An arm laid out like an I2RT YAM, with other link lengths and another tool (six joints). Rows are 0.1 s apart.
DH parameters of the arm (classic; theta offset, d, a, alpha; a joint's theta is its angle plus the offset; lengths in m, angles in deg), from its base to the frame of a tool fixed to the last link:
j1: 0 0.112 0.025 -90
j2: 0 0 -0.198 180
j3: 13.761 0 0.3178 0
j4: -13.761 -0.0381 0.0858 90
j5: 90 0.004 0 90
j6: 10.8 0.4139 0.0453 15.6
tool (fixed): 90 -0.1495 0 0
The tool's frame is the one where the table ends.
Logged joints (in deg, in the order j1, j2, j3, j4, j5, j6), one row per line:
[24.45 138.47 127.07 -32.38 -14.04 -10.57]
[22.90 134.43 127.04 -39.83 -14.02 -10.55]
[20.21 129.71 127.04 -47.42 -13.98 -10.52]
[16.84 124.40 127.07 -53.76 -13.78 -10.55]
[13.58 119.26 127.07 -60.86 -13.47 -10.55]
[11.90 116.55 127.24 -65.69 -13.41 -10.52]
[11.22 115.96 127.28 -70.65 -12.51 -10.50]
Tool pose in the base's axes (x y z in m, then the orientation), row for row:
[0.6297 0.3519 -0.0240 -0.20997 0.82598 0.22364 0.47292]
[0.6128 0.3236 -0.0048 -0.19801 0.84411 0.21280 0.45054]
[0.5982 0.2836 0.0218 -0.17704 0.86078 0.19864 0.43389]
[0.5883 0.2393 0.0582 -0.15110 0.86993 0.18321 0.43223]
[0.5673 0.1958 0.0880 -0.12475 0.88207 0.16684 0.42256]
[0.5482 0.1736 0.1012 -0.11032 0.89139 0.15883 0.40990]
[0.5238 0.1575 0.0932 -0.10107 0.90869 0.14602 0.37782]
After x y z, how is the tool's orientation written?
As a quaternion, x y z w.
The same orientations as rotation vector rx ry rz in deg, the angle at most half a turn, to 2 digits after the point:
[-29.44 115.82 31.36]
[-28.04 119.55 30.14]
[-25.26 122.84 28.35]
[-21.58 124.24 26.16]
[-17.89 126.53 23.93]
[-15.92 128.61 22.92]
[-14.80 133.08 21.39]

